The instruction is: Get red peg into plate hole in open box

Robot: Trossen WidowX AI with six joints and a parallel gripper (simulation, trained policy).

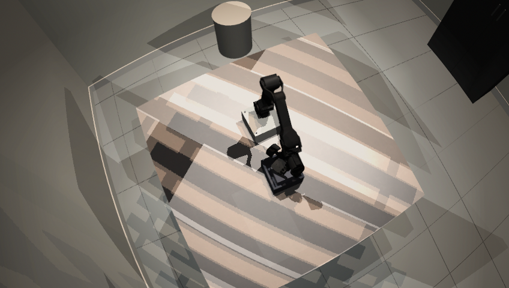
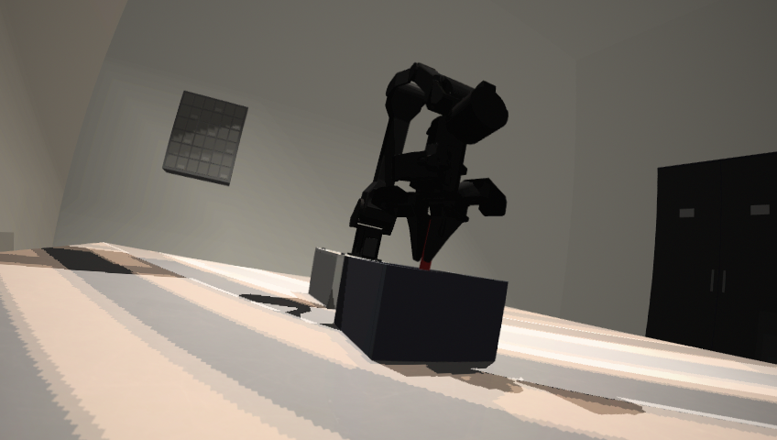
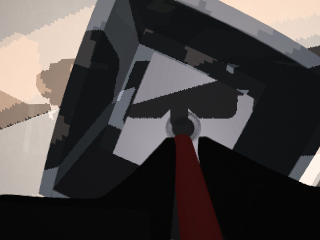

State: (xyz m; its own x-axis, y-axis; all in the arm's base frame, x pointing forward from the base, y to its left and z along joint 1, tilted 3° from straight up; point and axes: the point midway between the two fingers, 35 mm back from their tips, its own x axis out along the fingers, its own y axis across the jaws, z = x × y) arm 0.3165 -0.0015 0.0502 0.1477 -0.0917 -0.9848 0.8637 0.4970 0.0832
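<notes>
Now: the red peg 1 cm behind my gripper tip, 1 cm to the left of it and 2 cm above it. Round my gripper tip: dark box (8 cm below).
</notes>
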